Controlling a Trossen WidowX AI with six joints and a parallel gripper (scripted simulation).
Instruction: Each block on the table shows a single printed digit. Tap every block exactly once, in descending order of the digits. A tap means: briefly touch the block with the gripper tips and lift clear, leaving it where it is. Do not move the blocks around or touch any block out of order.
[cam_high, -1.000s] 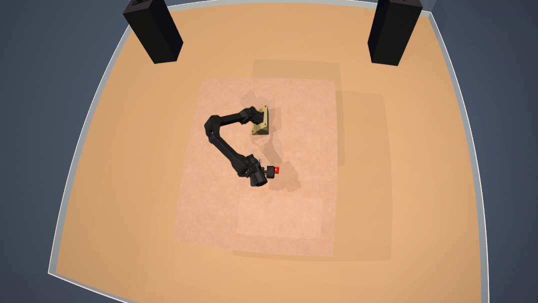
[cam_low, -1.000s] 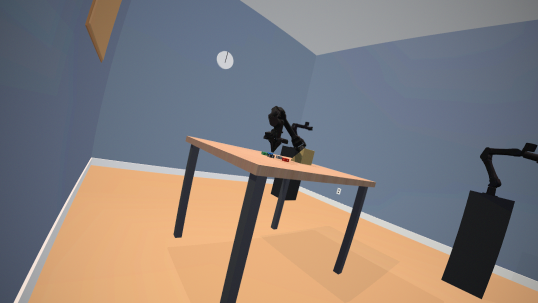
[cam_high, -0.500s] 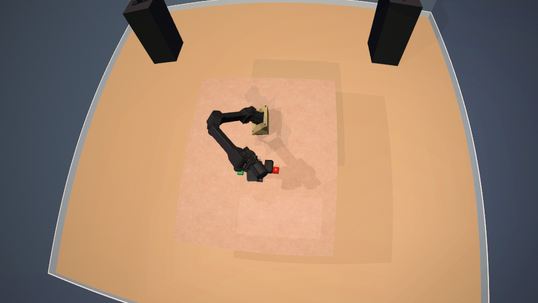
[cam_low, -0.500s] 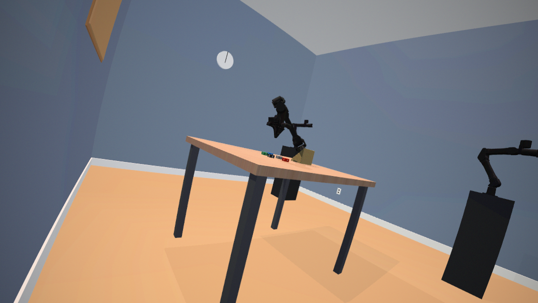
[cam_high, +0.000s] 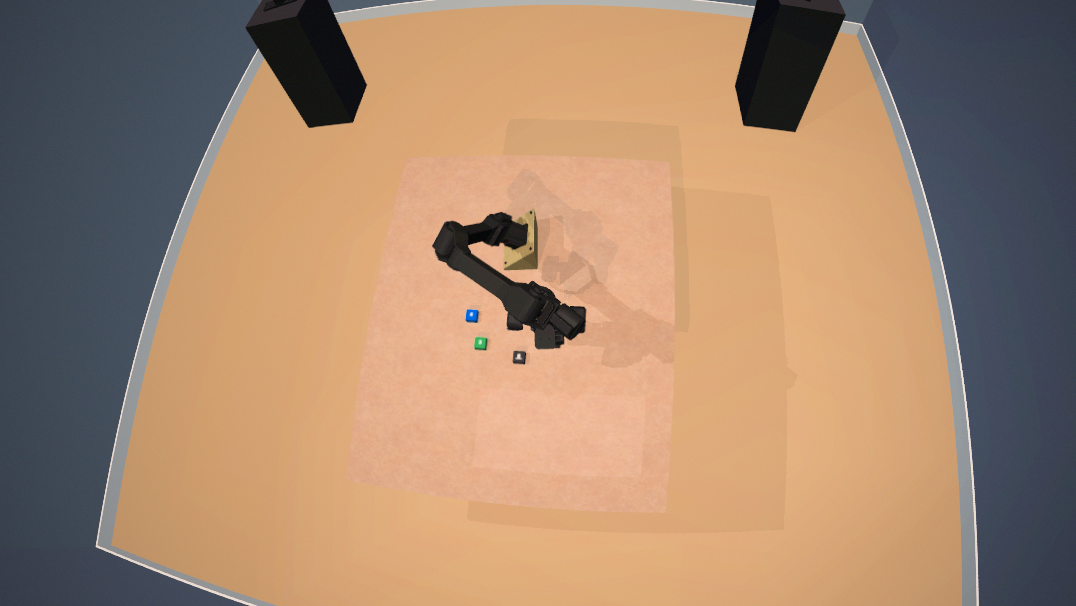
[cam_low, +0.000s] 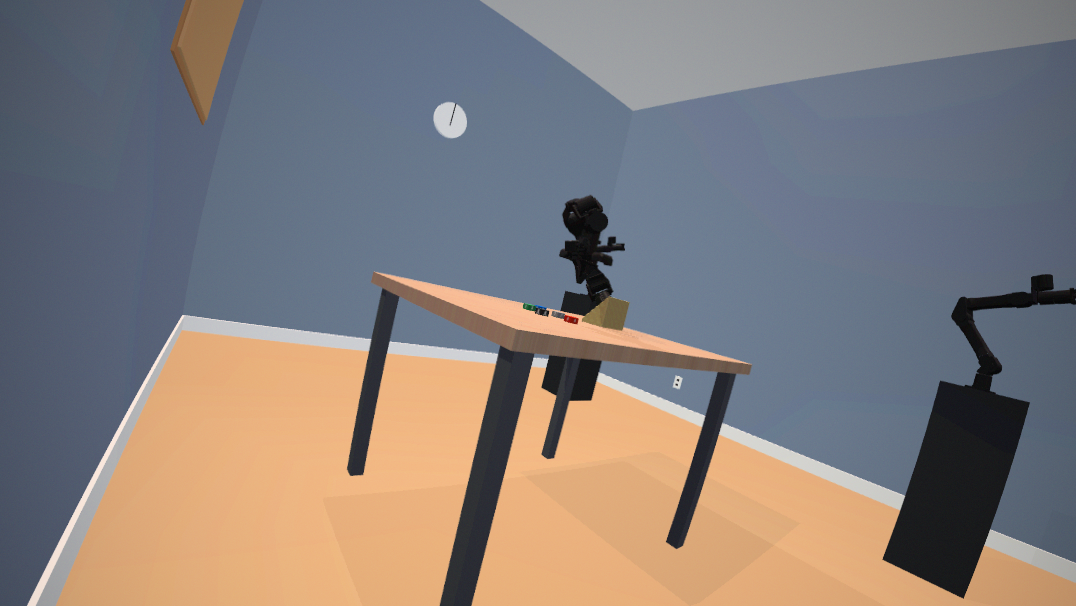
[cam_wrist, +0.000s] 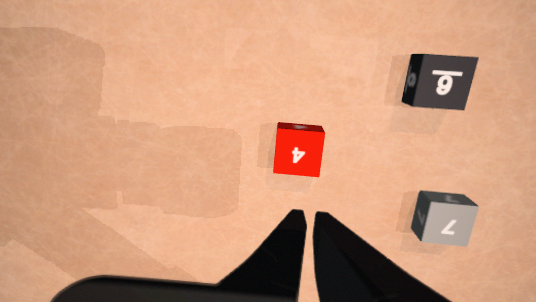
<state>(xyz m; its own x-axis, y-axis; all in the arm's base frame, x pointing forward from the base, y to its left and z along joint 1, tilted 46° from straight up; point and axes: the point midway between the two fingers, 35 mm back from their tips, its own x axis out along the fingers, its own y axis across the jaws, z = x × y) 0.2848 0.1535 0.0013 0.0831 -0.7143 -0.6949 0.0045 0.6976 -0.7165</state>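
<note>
My gripper tip is 10 mm past the red block and 120 mm above it. Round my gripper tip: grey block 50 mm behind, 110 mm to the right, 120 mm below; then black block 40 mm ahead, 90 mm to the right, 120 mm below; then green block 10 mm ahead, 200 mm to the right, 120 mm below.
</note>
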